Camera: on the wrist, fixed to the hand. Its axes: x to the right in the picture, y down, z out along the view.
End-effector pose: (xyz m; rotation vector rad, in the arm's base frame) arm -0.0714 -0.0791 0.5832 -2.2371 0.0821 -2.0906
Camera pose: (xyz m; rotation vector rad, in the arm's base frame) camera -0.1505 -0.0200 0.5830 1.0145 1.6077 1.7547
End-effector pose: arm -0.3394 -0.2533 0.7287 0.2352 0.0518 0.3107
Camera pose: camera -0.3389 -0.2950 0.6392 0.5225 0.7121 -1.1370
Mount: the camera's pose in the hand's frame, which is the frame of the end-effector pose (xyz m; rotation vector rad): -0.0111 -0.0600 -0.0777 0.4702 0.4527 -1.4709
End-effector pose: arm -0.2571 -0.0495 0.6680 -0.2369 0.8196 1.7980
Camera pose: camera -0.2166 -0.0969 0.5914 -0.7129 0.9421 0.1569
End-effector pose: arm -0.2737 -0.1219 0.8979 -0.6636 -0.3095 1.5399
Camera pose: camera -0.1803 -0.1425 0.8732 -0.2254 -0.0225 0.0150
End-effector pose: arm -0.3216 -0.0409 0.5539 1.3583 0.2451 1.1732
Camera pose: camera -0.3534 0.0118 0.4766 0.8415 1.5991 0.1015
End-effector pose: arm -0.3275 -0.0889 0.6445 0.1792 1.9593 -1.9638
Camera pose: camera -0.3500 -0.0120 0.7023 0.5690 -1.0038 1.7840
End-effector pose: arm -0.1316 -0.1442 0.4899 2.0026 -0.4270 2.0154
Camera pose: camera -0.1797 -0.0585 0.4798 1.1531 1.3101 1.4062
